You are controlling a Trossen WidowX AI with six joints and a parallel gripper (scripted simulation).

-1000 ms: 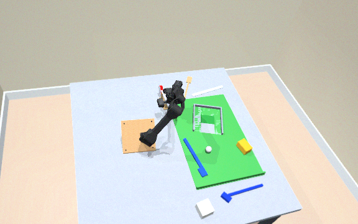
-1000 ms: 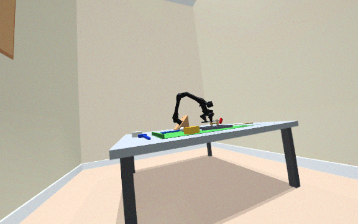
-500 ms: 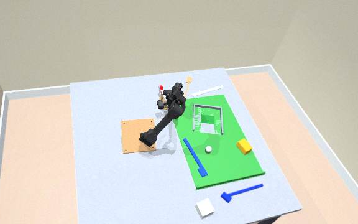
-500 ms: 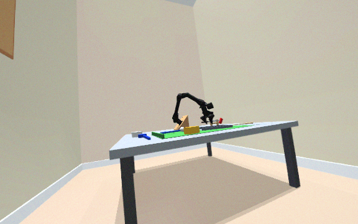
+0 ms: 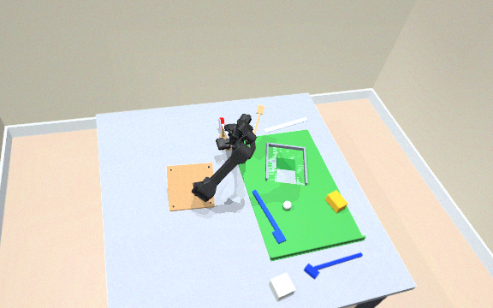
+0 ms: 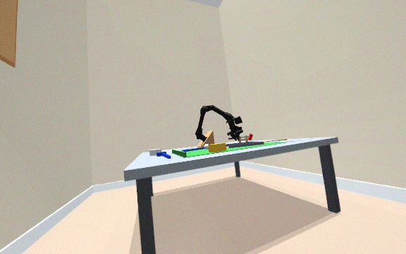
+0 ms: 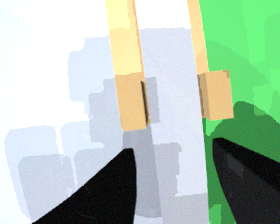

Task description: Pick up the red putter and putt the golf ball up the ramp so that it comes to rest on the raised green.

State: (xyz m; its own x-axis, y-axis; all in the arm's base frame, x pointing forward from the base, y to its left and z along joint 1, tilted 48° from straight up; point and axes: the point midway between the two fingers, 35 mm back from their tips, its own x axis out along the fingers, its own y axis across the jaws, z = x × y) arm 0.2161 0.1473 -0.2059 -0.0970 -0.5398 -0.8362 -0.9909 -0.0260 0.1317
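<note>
Now: the red putter 10 mm behind my gripper tip, 50 mm to the left of it and 30 mm above it. From my gripper tip the other things lie so: wooden stand (10 mm behind, 70 mm to the left); tan putter (230 mm ahead, 240 mm to the left, 30 mm below); green mat (260 mm ahead, 270 mm to the right, 30 mm below).
</note>
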